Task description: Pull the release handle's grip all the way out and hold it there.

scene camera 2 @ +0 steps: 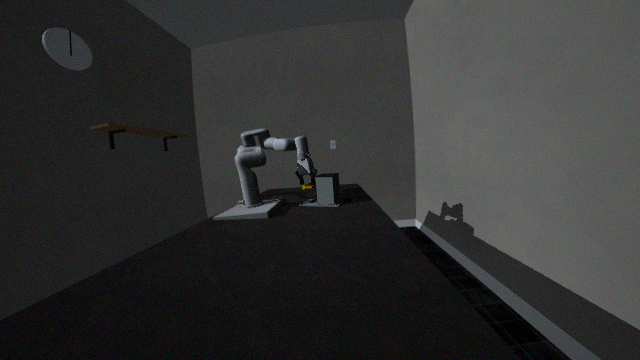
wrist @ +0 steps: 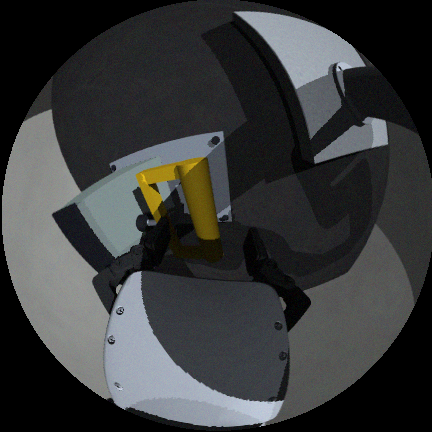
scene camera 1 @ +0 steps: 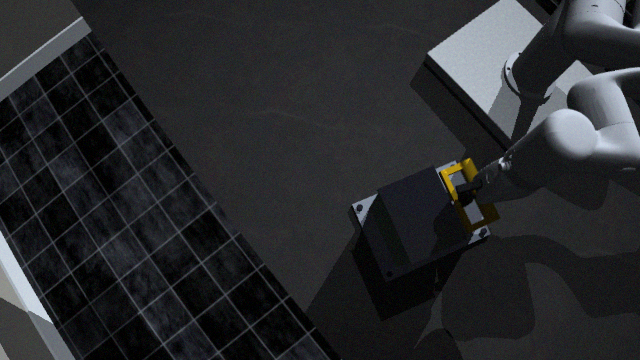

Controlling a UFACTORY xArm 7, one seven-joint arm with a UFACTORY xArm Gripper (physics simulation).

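Note:
The release handle is a yellow rectangular frame with a thick round grip bar (scene camera 1: 471, 167) (scene camera 2: 307, 187) (wrist: 201, 200). It stands off the side of a box-shaped housing (scene camera 1: 417, 215) (scene camera 2: 327, 191) (wrist: 110, 215), pale green with a dark top. My gripper (scene camera 1: 469, 191) (scene camera 2: 307, 182) (wrist: 207, 232) is open, with its fingers on either side of the grip bar. In the wrist view the left finger overlaps the frame's housing-side bar, and the right finger stands apart from the grip on its outer side. The lower end of the handle is in shadow. Any finger contact cannot be told.
The housing is on a light mounting plate (scene camera 1: 366, 206) (wrist: 175, 143) with dark bolts. A dark round knob (wrist: 142, 223) sits beside the left finger. The arm's pale base slab (scene camera 1: 470, 65) (scene camera 2: 245, 213) (wrist: 292, 60) stands near the handle side. A wooden shelf (scene camera 2: 140, 131) is on the wall.

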